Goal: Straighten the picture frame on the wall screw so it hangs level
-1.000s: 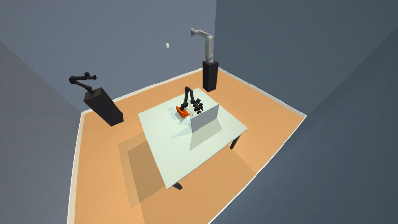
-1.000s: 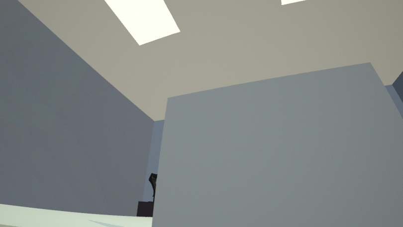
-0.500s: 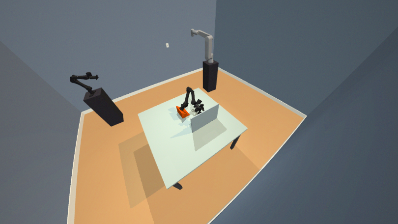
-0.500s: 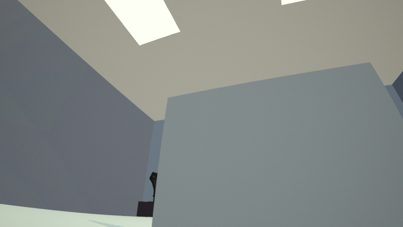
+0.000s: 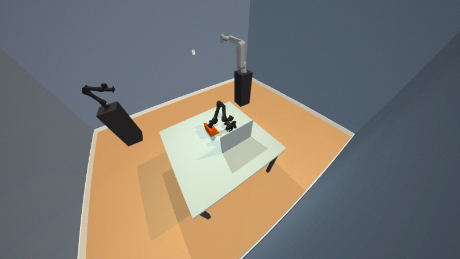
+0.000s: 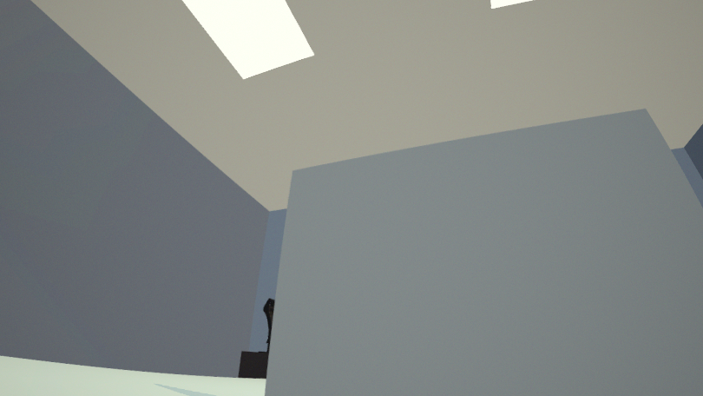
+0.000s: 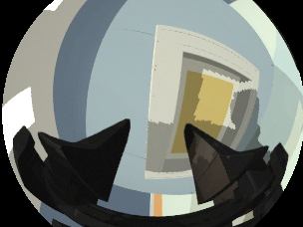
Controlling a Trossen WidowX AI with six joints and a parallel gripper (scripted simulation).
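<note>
Now: gripper tip 50 mm above the picture frame, 20 mm to the left of it and 10 mm short of it. Also, from my gripper tip: wall panel: 70 mm below, 20 mm ahead.
</note>
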